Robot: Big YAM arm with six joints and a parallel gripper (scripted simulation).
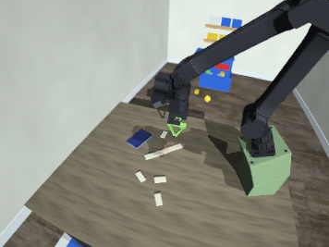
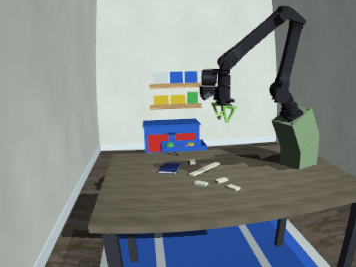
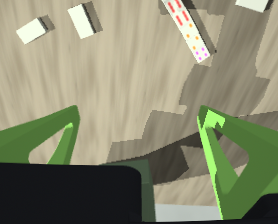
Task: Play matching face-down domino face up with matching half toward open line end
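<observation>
Right now the domino is 240 mm below my hand, 190 mm to the right of it and 120 mm ahead of it.
</observation>
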